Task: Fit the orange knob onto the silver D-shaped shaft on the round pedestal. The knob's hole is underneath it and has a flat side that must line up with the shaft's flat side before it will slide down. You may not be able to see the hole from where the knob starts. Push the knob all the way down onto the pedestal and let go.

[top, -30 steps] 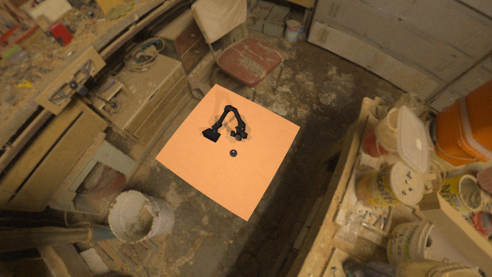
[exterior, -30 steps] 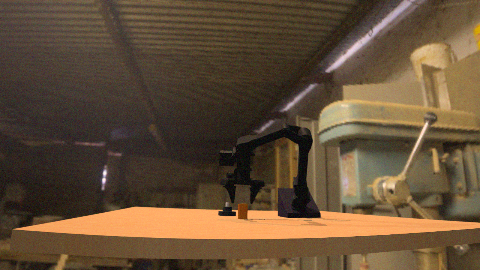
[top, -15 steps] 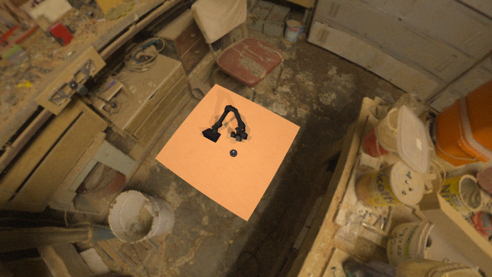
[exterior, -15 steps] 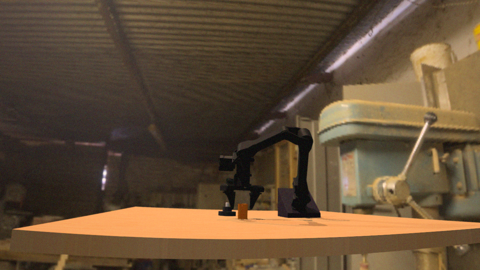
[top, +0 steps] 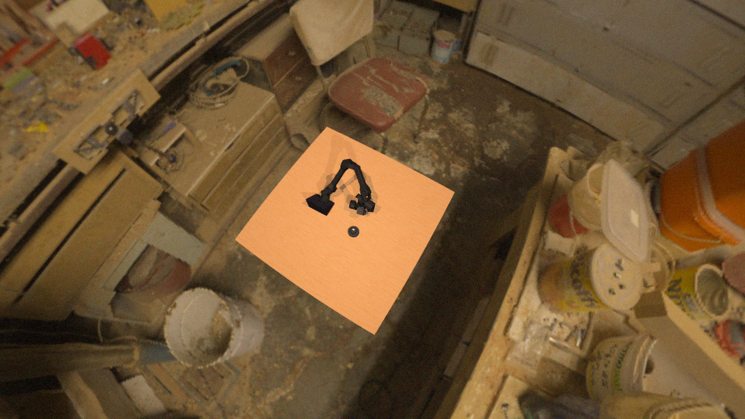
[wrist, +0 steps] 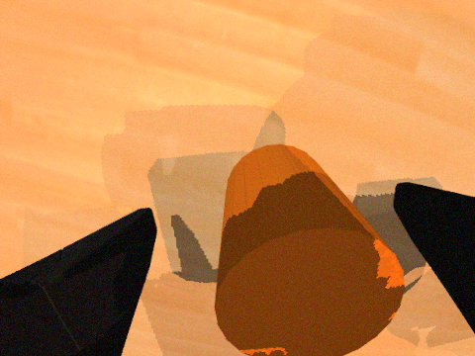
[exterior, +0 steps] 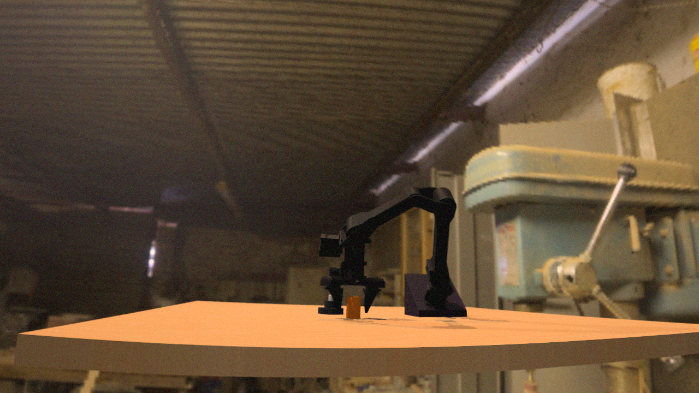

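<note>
My gripper tip is 6 cm short of the round pedestal, 17 cm to the left of it and 2 cm below it. Also, from my gripper tip: orange knob 3 cm above.
</note>
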